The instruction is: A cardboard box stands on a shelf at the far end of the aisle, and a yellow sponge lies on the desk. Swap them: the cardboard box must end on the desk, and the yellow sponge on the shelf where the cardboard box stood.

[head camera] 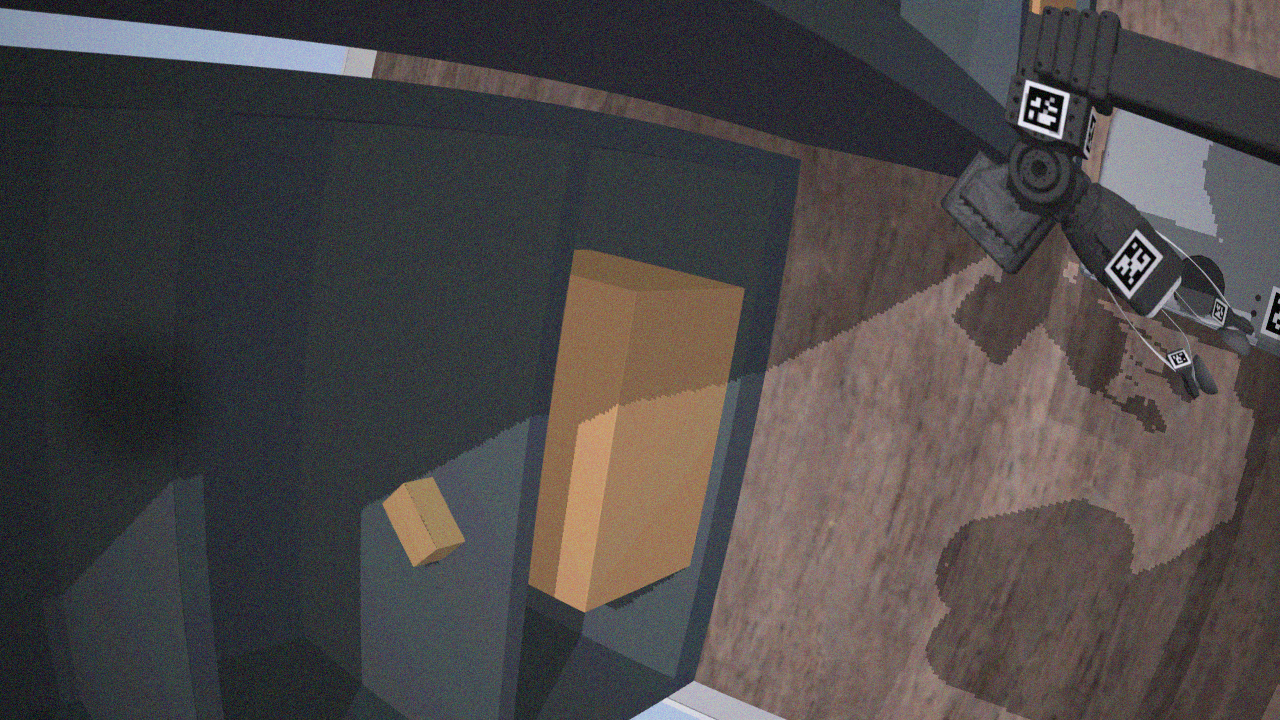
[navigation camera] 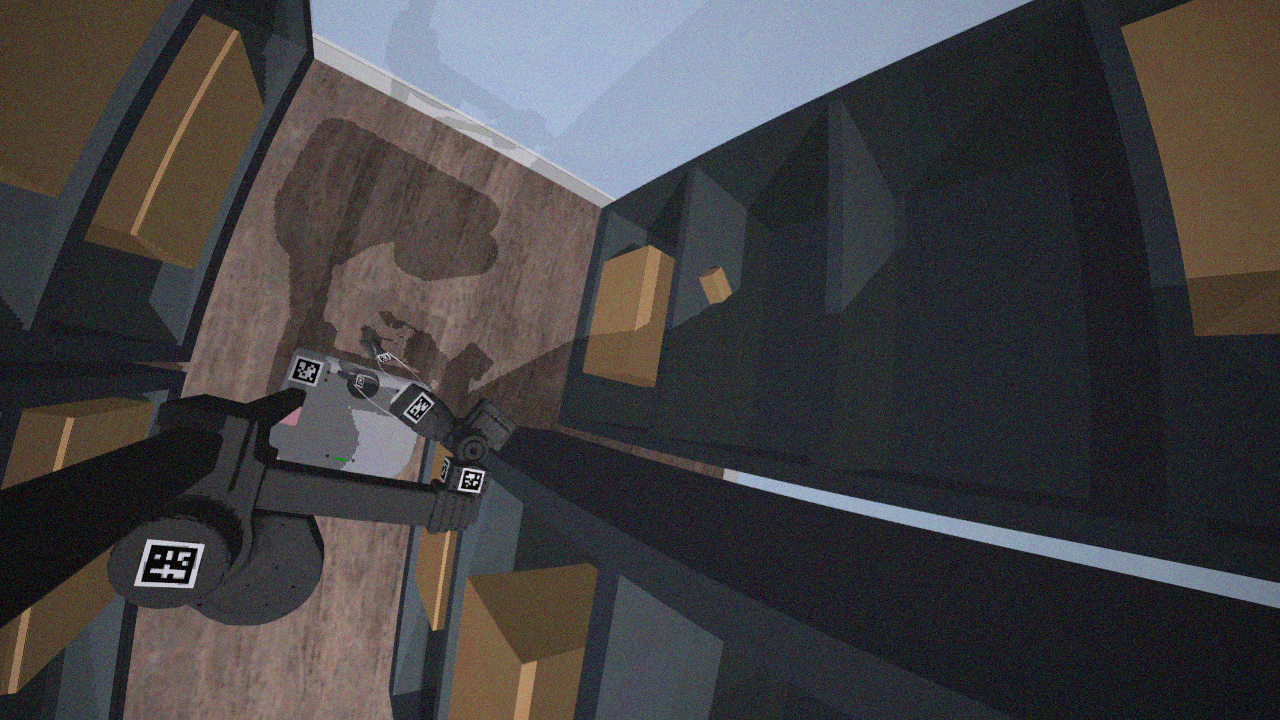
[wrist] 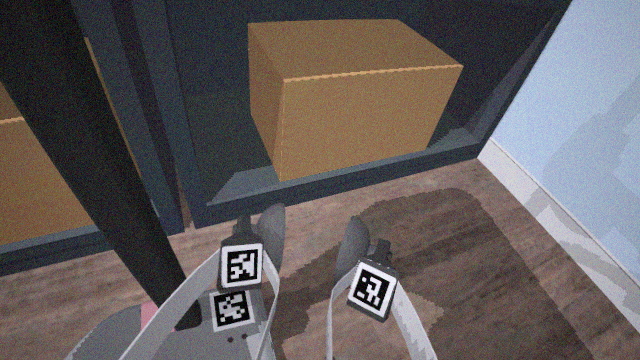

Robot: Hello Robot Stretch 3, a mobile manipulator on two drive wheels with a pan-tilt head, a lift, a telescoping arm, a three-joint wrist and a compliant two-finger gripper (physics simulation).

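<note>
A small cardboard box sits in the dark shelf rack, one bay along from a much larger box; it shows left of centre in the head view and right of centre in the navigation view. My gripper is open and empty, with floor showing between its fingers in the wrist view. It hangs over the edge of my base, apart from the small box, with a stretch of floor between it and the rack. The yellow sponge and the desk do not show in these views.
Large brown boxes stand in the racks on both sides of the aisle. A pale blue wall closes the aisle's end. My base is below the arm. Another rack stands close beside my wrist.
</note>
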